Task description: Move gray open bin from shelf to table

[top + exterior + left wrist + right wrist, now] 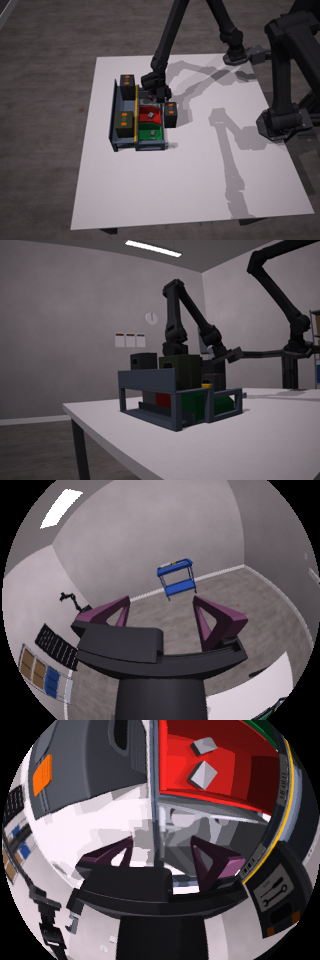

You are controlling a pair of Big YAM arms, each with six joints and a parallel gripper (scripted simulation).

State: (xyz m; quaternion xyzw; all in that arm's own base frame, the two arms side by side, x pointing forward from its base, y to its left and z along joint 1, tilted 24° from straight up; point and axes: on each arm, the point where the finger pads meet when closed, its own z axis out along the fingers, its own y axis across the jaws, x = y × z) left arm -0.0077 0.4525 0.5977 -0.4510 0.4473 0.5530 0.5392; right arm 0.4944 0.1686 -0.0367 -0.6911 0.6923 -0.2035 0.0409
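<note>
My right gripper is now 8 cm short of the gray bin, 1 cm to the left of it and 1 cm above it. From my right hand the other things lie so: green bin (21 cm to the left, 11 cm ahead, 1 cm below); red bin (10 cm to the left, 10 cm ahead, 1 cm below); shelf (12 cm ahead, 10 cm to the left, 1 cm above).
</note>
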